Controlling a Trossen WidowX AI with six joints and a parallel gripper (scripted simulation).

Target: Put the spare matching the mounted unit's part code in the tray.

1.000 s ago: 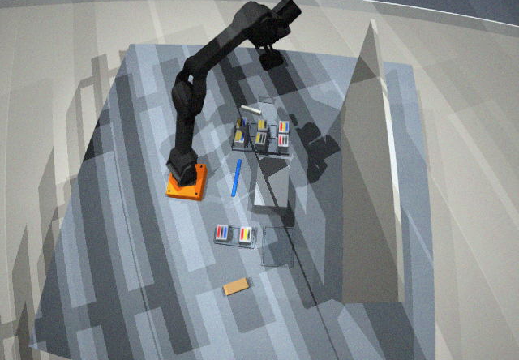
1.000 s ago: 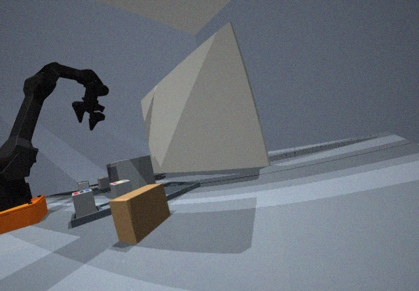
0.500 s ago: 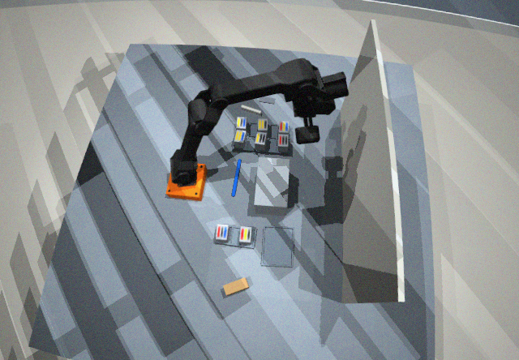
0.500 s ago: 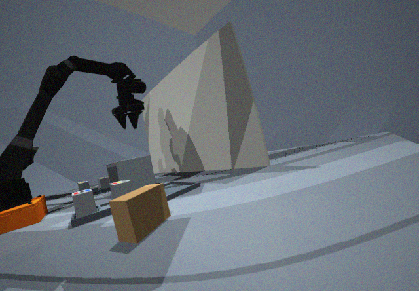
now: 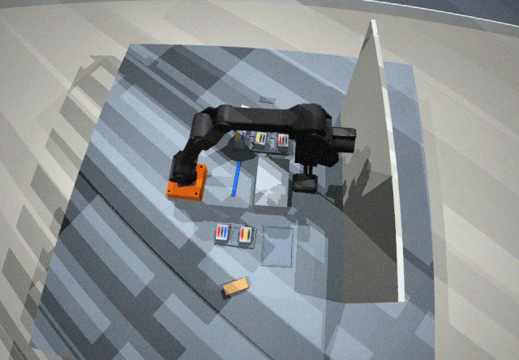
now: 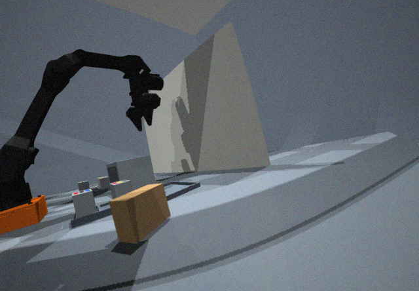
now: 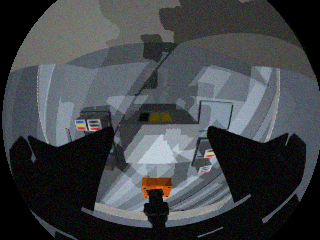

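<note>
My gripper tip is now 9 cm past the spare, 25 cm to the right of it and 16 cm above it. The rest, counted from my gripper tip: tall pale panel: 16 cm ahead, 3 cm to the right, 3 cm above; tray: 8 cm behind, 17 cm to the right, 20 cm below; mounted unit: 8 cm behind, 2 cm to the left, 15 cm below.
</note>
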